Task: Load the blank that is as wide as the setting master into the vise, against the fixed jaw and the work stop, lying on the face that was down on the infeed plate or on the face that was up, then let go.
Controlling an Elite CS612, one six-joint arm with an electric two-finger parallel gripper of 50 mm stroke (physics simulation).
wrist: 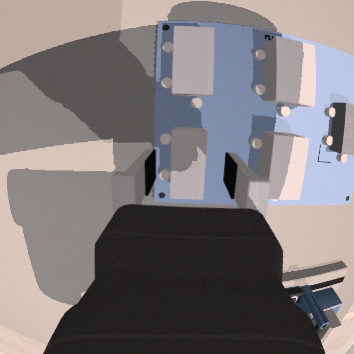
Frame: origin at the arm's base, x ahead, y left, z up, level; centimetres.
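Seen in the pictures: gripper, fingertip midpoint: (189, 165).
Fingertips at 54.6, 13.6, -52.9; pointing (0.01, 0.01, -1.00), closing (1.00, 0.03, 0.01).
Note:
A point is followed by its place in that frame, as x, y, z.
The blue infeed plate (227, 75) {58.0, 21.3, -59.2} carries grey blanks against round pins. One blank (192, 60) {54.4, 21.8, -55.6} lies at the upper left, one (188, 172) {54.6, 12.3, -55.6} at the lower left, one (282, 72) {62.3, 21.8, -55.6} at the upper right and one (276, 162) {62.5, 13.7, -55.6} at the lower right. A darker block (344, 129) {71.0, 17.7, -56.7}, which looks like the setting master, sits at the right edge of view, partly cut off. My gripper (189, 165) {54.6, 13.6, -52.9} is open and empty, its fingers to the left and right of the lower-left blank as seen from above; their height over the plate is hard to tell. Part of the vise (315, 305) {72.6, -3.9, -53.5} seems to show at the lower right.
Round pins (196, 103) {55.1, 18.2, -58.4} (284, 111) {64.0, 18.4, -58.4} stand beside the blanks. The lower-right blank stands close to the right finger. A grey rail-like edge (317, 272) {74.7, -2.2, -58.5} lies near the blue mechanism at the lower right. Shadows fall across the table and the plate's left part.

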